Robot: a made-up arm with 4 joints.
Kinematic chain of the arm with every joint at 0, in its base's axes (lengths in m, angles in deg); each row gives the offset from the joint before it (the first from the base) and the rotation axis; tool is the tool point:
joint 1: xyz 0 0 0.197 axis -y
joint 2: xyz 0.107 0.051 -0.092 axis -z
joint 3: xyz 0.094 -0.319 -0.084 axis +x
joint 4: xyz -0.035 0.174 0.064 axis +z
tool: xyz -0.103 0 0.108
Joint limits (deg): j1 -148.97..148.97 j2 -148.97..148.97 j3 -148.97..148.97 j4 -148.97..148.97
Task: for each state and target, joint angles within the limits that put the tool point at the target. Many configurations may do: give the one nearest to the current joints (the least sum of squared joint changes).
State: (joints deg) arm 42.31 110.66 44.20 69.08
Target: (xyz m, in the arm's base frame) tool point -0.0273 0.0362 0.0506
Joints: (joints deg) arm 79.88 92.34 4.19 70.87
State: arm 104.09 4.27 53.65 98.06
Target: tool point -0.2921 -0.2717 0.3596
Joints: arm 148.97 -17.06 45.05 128.04
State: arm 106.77 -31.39 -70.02 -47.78
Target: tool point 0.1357 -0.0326 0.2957
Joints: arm 91.20 -23.63 -34.70 -4.01
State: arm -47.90 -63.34 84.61 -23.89
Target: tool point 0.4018 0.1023 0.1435
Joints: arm -24.64 -104.05 47.94 -41.33
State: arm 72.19 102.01 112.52 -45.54
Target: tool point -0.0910 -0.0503 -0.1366
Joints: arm 90.46 75.19 81.16 -44.47
